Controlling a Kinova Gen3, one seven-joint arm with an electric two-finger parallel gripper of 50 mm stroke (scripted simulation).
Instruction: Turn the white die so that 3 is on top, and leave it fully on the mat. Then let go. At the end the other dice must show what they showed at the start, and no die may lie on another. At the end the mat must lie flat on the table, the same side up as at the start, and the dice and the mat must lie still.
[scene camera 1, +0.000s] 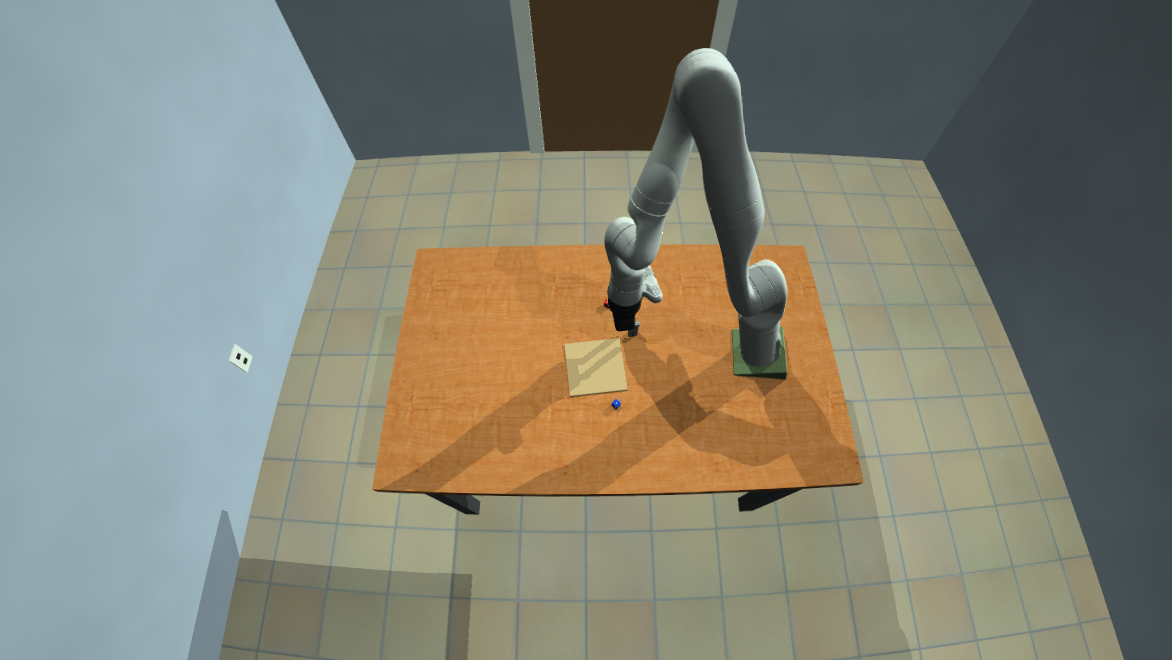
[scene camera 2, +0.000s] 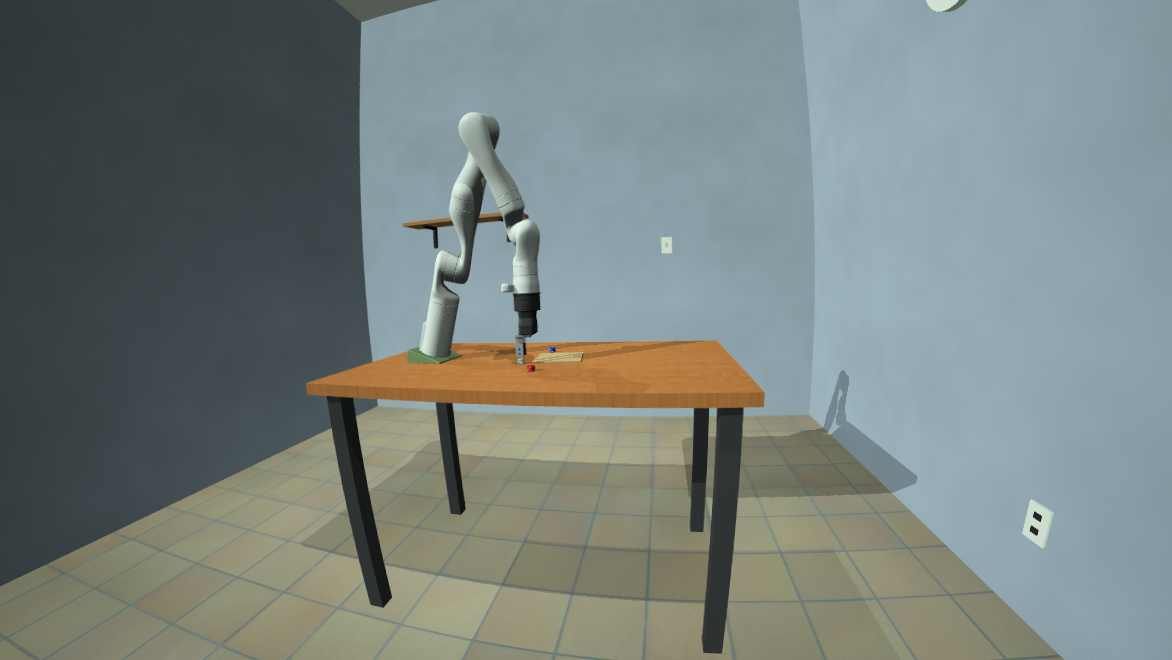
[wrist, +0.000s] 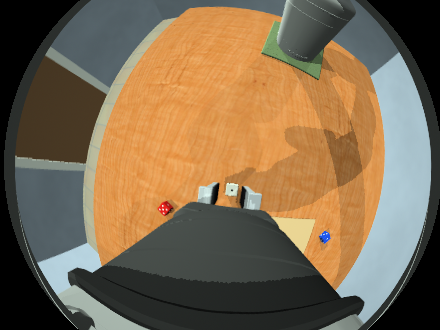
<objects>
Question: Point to my gripper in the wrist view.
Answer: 229, 192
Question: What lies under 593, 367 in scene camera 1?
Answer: A tan mat.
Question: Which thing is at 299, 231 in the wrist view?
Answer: A tan mat.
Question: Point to my gripper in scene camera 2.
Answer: At 521, 355
</objects>
